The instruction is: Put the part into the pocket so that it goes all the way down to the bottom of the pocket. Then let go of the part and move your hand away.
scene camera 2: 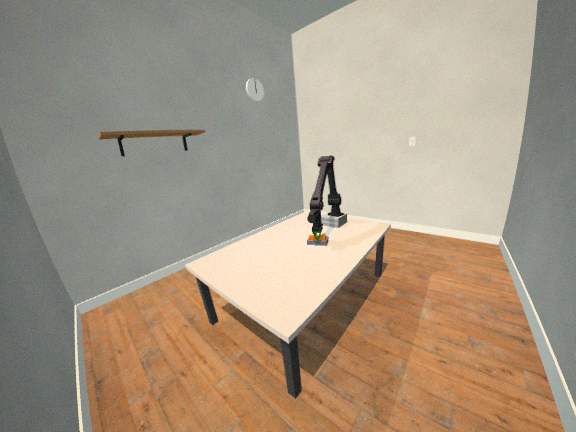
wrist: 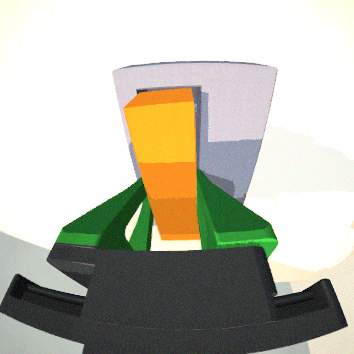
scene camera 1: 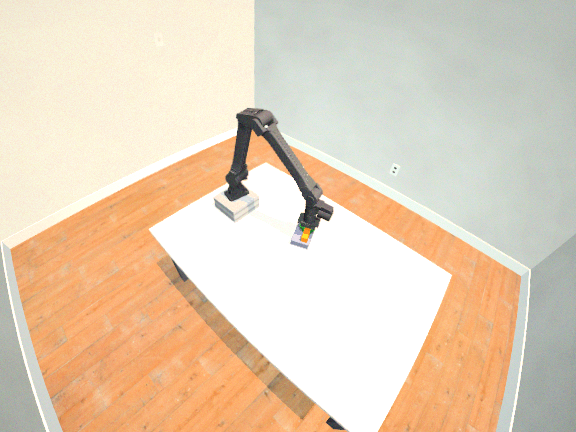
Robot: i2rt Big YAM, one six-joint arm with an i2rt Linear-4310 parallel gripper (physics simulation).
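Places are measured from the arm's base along level axes (x ahead, y left, z up), in centimetres.
Pixels of known places: gripper, fingertip midpoint: (scene camera 2: 317,239) (wrist: 173,175) (scene camera 1: 306,232); arm's base, link origin: (scene camera 2: 335,214) (scene camera 1: 236,193).
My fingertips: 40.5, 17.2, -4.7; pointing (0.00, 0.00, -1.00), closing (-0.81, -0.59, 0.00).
Note:
Ahead of a thing's pixels: the offset from my fingertips to its top centre, as dx, dy, dz. "pt": to the spot under its first point. Level surfaces: height alone.
The part, an orange bar @(-0.9, -1.3, +2.6) (scene camera 1: 305,236) (scene camera 2: 311,237) (wrist: 167,135), lies lengthwise over the pocket of the lilac-grey block @(-1.1, -1.2, +0.1) (scene camera 1: 300,245) (scene camera 2: 317,242) (wrist: 235,110). In the wrist view a thin dark strip of the pocket @(pt +0.6, -4.2, -1.0) (wrist: 198,120) shows along the bar's right side and at its far end. The bar's top stands above the block's top face. How deep its underside sits is hidden. My gripper (scene camera 1: 307,229) (scene camera 2: 317,235) (wrist: 173,175) points down, its green fingers shut on the bar's two long sides near the near end of the block.
The block stands on the white table @(dz -3.5) (scene camera 1: 310,300) (scene camera 2: 270,270). The arm's pale base box (scene camera 1: 236,206) (scene camera 2: 340,220) stands on the table behind the block, away from the long stretch of table in front. A wooden shelf (scene camera 2: 152,134) hangs on the wall, away from the table.

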